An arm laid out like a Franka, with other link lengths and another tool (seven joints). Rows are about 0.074 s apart.
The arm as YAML. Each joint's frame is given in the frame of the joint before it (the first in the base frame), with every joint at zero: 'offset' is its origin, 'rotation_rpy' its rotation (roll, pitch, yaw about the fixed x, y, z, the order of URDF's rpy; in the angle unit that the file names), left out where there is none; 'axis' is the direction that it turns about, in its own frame. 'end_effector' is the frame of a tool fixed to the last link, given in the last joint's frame.
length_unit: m
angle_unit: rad
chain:
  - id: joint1
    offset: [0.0, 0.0, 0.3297]
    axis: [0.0, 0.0, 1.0]
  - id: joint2
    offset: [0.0, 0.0, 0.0]
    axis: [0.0, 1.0, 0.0]
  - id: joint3
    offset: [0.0, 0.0, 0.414]
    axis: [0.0, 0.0, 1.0]
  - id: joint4
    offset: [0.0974, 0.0, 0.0]
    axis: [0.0, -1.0, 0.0]
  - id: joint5
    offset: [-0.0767, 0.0, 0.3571]
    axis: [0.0, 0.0, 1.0]
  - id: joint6
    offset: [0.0, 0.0, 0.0]
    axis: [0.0, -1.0, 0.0]
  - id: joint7
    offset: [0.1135, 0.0, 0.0]
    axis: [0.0, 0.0, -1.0]
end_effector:
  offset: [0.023, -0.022, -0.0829]
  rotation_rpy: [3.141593, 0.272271, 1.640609]
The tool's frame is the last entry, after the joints.
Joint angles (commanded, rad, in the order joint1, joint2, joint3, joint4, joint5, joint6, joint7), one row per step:
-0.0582 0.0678 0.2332 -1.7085 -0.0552 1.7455 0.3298
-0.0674 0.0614 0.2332 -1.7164 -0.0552 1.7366 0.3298
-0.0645 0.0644 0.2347 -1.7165 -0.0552 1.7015 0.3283
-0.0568 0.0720 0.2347 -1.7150 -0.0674 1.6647 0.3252
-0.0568 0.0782 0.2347 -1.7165 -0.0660 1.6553 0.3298
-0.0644 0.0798 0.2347 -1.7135 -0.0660 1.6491 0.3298
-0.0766 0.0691 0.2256 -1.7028 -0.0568 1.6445 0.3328
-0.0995 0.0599 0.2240 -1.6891 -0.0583 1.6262 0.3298
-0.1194 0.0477 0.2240 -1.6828 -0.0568 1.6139 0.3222
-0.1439 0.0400 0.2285 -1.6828 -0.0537 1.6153 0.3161
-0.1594 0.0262 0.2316 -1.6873 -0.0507 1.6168 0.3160
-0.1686 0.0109 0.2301 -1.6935 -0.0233 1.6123 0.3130
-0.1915 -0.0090 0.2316 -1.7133 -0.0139 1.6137 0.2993
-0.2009 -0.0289 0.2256 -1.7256 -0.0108 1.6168 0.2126
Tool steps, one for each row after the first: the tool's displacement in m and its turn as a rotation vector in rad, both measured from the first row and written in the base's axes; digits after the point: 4 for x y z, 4 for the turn. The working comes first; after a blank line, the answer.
Tool pose at each row, in the base's axes (x y z in m, rotation vector in rad; the steps are taken from these numbers as rounded here):
0.6127 0.0709 0.6538 2.1365 1.9872 -0.3599
0.6099 0.0651 0.6527 2.1470 1.9812 -0.3761
0.6075 0.0670 0.6465 2.1470 2.0019 -0.4241
0.6064 0.0700 0.6386 2.1319 2.0231 -0.4852
0.6071 0.0697 0.6330 2.1403 2.0262 -0.5064
0.6078 0.0649 0.6328 2.1498 2.0206 -0.5135
0.6061 0.0530 0.6435 2.1811 1.9921 -0.4917
0.6038 0.0381 0.6535 2.2029 1.9657 -0.4917
0.6000 0.0266 0.6623 2.2164 1.9497 -0.4866
0.5981 0.0153 0.6669 2.2321 1.9330 -0.4758
0.5934 0.0088 0.6729 2.2440 1.9154 -0.4643
0.5872 0.0054 0.6774 2.2706 1.9180 -0.4421
0.5796 -0.0049 0.6791 2.2837 1.9123 -0.4375
0.5743 -0.0108 0.6845 2.2102 1.9858 -0.4131

-0.0028 -0.0058 -0.0011 -0.0033 0.0102 -0.0094
-0.0052 -0.0039 -0.0073 -0.0094 0.0477 -0.0049
-0.0063 -0.0009 -0.0152 -0.0274 0.0880 0.0066
-0.0056 -0.0012 -0.0208 -0.0280 0.1049 0.0015
-0.0049 -0.0060 -0.0210 -0.0281 0.1097 -0.0064
-0.0066 -0.0179 -0.0103 -0.0186 0.0947 -0.0327
-0.0089 -0.0328 -0.0003 -0.0203 0.0902 -0.0551
-0.0127 -0.0443 0.0085 -0.0194 0.0848 -0.0684
-0.0146 -0.0556 0.0131 -0.0154 0.0766 -0.0826
-0.0193 -0.0621 0.0191 -0.0138 0.0663 -0.0953
-0.0255 -0.0655 0.0236 0.0108 0.0651 -0.1061
-0.0331 -0.0758 0.0253 0.0171 0.0649 -0.1149
-0.0384 -0.0817 0.0307 0.0217 0.0573 -0.0440

